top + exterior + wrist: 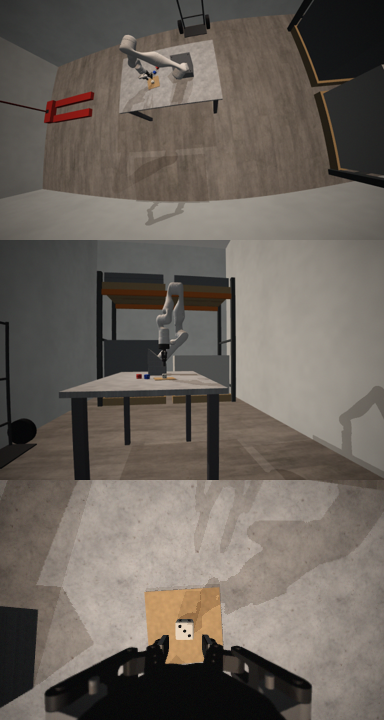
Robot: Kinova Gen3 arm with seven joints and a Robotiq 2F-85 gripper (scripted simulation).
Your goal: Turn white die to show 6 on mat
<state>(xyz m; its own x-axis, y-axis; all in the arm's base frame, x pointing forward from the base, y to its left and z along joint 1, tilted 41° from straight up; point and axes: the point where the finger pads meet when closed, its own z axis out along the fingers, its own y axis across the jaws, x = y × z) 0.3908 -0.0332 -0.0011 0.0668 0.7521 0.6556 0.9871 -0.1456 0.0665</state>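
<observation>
Right now my hand is 8 cm above the white die. Round my hand: tan mat 10 cm below; red die 8 cm behind, 17 cm to the right, 8 cm below; blue die 4 cm behind, 12 cm to the right, 8 cm below.
</observation>
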